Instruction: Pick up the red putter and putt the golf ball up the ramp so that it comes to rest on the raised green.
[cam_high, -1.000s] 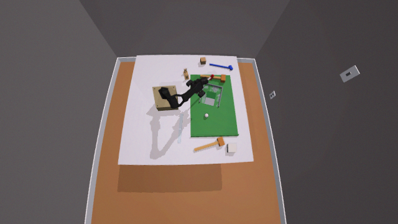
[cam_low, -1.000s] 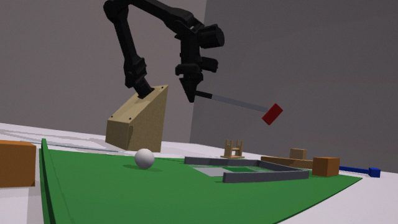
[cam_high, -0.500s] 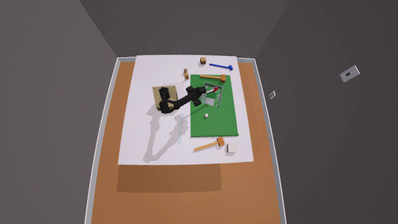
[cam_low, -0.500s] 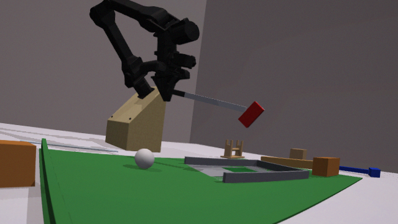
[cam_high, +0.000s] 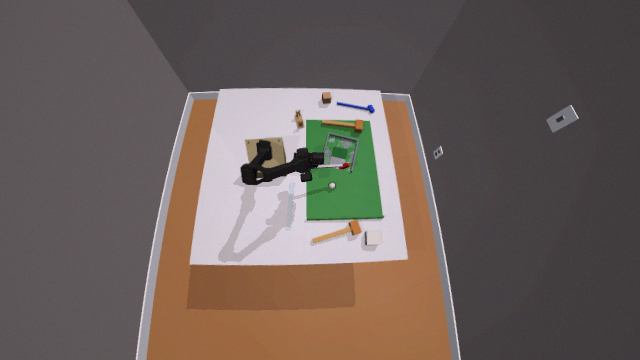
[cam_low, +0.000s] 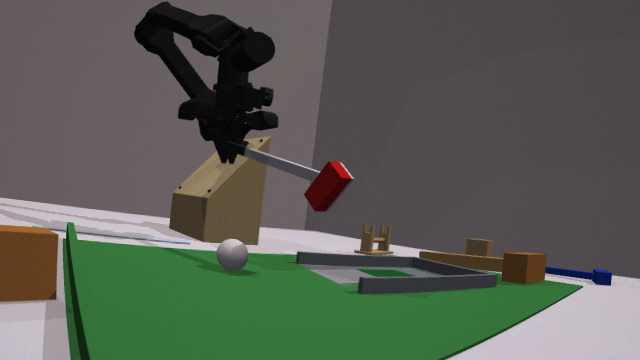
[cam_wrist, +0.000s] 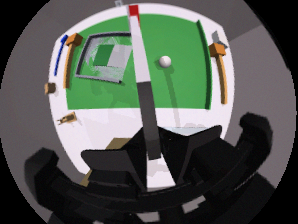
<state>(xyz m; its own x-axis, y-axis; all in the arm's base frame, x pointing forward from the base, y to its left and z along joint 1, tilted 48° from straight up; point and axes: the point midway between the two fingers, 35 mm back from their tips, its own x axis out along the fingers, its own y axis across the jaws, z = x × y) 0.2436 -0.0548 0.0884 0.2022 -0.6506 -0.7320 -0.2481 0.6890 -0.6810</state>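
The red putter is 130 mm ahead of my gripper tip and 30 mm to the left of it. The rest, counted from my gripper tip: green mat 240 mm ahead, 160 mm below, 120 mm to the left; then white golf ball 170 mm ahead, 130 mm below, 40 mm to the right; then small wooden stand 440 mm to the left, 120 mm below, 80 mm behind.
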